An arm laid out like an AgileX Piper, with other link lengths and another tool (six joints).
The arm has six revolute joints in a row. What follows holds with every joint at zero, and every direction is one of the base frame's.
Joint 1 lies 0.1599 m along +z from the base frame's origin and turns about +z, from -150 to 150 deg.
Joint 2 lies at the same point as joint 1 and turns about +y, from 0 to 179.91 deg.
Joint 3 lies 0.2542 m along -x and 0.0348 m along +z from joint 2 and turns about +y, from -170 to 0 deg.
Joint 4 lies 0.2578 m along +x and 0.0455 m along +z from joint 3 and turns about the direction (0.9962, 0, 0.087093), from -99.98 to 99.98 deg.
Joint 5 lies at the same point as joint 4 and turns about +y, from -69.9 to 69.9 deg.
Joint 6 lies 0.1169 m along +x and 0.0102 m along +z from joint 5 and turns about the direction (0.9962, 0, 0.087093), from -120 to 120 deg.
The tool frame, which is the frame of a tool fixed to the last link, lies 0.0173 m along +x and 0.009 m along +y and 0.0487 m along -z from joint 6; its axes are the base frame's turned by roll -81.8, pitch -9.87 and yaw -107.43 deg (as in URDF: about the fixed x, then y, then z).
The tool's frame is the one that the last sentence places.
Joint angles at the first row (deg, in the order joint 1, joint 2, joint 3, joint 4, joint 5, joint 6):
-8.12, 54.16, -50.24, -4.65, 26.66, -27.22
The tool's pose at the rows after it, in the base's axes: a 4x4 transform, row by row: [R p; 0 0 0 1], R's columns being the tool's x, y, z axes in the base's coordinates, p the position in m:
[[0.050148 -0.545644 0.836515 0.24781], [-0.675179 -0.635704 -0.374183 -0.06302], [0.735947 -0.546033 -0.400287 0.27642], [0 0 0 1]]
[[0.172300 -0.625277 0.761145 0.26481], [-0.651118 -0.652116 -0.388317 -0.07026], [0.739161 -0.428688 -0.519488 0.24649], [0 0 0 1]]
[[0.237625 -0.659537 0.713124 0.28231], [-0.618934 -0.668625 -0.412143 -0.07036], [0.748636 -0.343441 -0.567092 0.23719], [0 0 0 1]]
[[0.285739 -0.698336 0.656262 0.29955], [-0.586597 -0.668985 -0.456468 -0.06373], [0.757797 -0.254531 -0.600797 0.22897], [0 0 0 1]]
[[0.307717 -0.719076 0.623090 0.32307], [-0.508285 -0.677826 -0.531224 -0.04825], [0.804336 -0.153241 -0.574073 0.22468], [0 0 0 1]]
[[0.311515 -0.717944 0.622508 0.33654], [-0.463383 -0.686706 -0.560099 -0.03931], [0.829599 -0.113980 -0.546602 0.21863], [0 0 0 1]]
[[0.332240 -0.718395 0.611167 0.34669], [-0.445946 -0.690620 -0.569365 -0.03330], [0.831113 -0.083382 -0.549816 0.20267], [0 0 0 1]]
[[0.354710 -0.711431 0.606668 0.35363], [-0.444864 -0.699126 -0.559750 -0.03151], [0.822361 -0.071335 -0.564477 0.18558], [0 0 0 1]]
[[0.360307 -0.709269 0.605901 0.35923], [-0.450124 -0.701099 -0.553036 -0.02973], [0.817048 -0.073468 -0.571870 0.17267], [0 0 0 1]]
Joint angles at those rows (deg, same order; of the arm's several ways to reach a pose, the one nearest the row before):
-8.12, 63.17, -50.51, -6.89, 28.73, -27.18
-7.66, 72.38, -52.84, -11.01, 31.04, -25.89
-5.52, 79.05, -57.17, -16.87, 34.07, -21.73
-2.03, 85.60, -61.97, -24.16, 38.52, -14.66
3.75, 92.72, -67.77, -35.47, 43.72, -4.35
6.36, 96.54, -70.20, -40.79, 45.08, 0.30
7.55, 100.58, -71.51, -43.10, 45.04, 2.88
7.54, 103.62, -71.82, -43.61, 43.33, 3.62
7.54, 105.91, -72.13, -44.27, 41.78, 4.98

